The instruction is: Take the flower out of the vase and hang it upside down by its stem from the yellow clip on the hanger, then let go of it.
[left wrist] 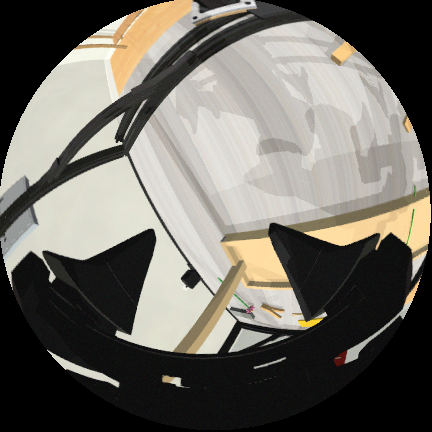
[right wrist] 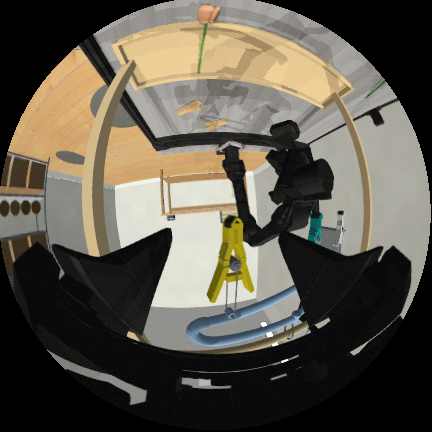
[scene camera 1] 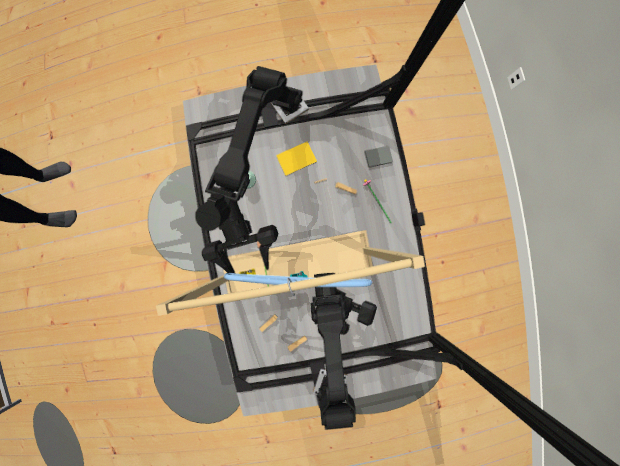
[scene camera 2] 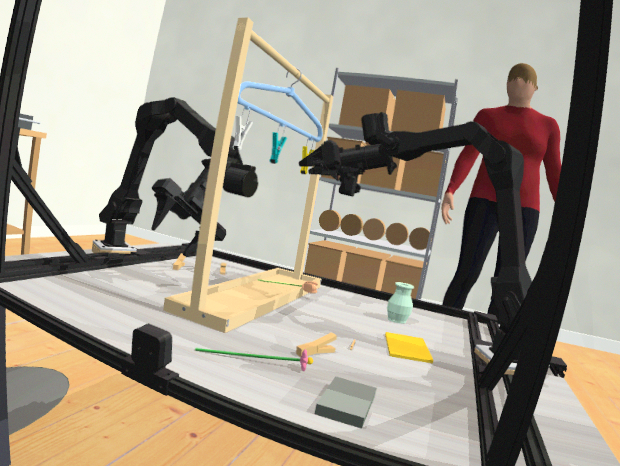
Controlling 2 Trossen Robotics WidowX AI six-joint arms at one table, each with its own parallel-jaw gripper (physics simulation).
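Frame: origin at the left arm's base, x left, y back, z up, level; metres.
Seen in the pictures: left gripper, between the fingertips: [left wrist: 212, 231] [right wrist: 301, 135] [scene camera 1: 357, 299] [scene camera 2: 168, 243]; right gripper, between the fingertips: [right wrist: 227, 235] [scene camera 1: 251, 273] [scene camera 2: 303, 168]; left arm's base, origin of its link: [right wrist: 230, 148] [scene camera 2: 114, 244]; right arm's base, origin of its link: [scene camera 1: 289, 104].
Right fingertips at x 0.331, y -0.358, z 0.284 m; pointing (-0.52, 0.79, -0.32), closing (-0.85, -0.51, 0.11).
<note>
Pixels of each thing's top centre, then the offset from my right fingertips to it. "spot": a spot on its surface instead.
- orange flower, a spot on its surface: [scene camera 2: 309, 287] spot: dx +0.022, dy -0.070, dz -0.284 m
- yellow clip, a spot on its surface: [right wrist: 232, 245] [scene camera 2: 307, 166] [scene camera 1: 250, 270] spot: dx +0.003, dy -0.009, dz +0.005 m
- green vase, centre of its top: [scene camera 2: 404, 284] [scene camera 1: 244, 176] dx +0.143, dy -0.258, dz -0.228 m
- pink flower, centre of its top: [scene camera 2: 255, 342] [scene camera 1: 379, 200] dx -0.312, dy -0.313, dz -0.286 m
- yellow square, a spot on its surface: [scene camera 2: 408, 346] [scene camera 1: 298, 157] spot: dx -0.001, dy -0.385, dz -0.311 m
- grey block, centre of its top: [scene camera 2: 348, 395] [scene camera 1: 379, 156] [left wrist: 241, 314] dx -0.273, dy -0.469, dz -0.302 m
The orange flower [scene camera 2: 309, 287] [right wrist: 207, 14] lies with its green stem across the stand's wooden base, its bloom at the rim. The yellow clip [scene camera 1: 247, 272] [scene camera 2: 304, 167] [right wrist: 232, 245] hangs from the blue hanger [scene camera 1: 350, 283] [scene camera 2: 265, 86] [right wrist: 250, 331], with no stem in it. My right gripper [scene camera 1: 248, 269] [scene camera 2: 302, 162] [right wrist: 227, 235] is open and empty, high beside the yellow clip, which shows between its fingers in the right wrist view. My left gripper [scene camera 2: 170, 241] [left wrist: 212, 231] is open and empty on the stand's other side. The green vase [scene camera 1: 251, 179] [scene camera 2: 399, 305] stands upright with no flower.
Teal [scene camera 2: 276, 147] and white clips [scene camera 2: 242, 132] also hang there. A pink flower [scene camera 1: 379, 202] [scene camera 2: 250, 356], wooden clothespins, a yellow square [scene camera 1: 296, 158] [scene camera 2: 408, 346] and a grey block [scene camera 1: 378, 156] [scene camera 2: 346, 399] lie on the table. The stand's posts rise beside the hanger.
</note>
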